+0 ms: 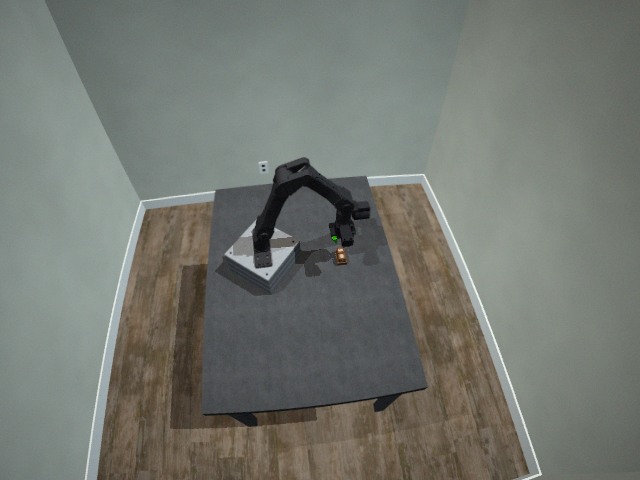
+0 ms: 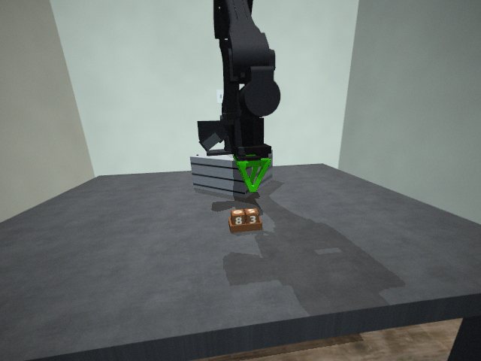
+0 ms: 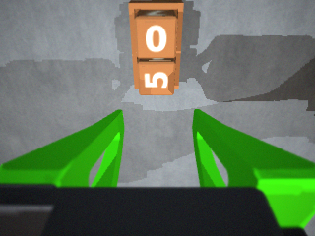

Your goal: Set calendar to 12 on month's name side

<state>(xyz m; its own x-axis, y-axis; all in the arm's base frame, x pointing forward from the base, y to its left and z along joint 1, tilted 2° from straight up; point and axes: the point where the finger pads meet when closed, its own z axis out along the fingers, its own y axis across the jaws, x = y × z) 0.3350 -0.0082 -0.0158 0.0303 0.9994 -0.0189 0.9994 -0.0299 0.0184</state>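
My gripper is now 9 cm above the brown tray and 2 cm to the left of it.
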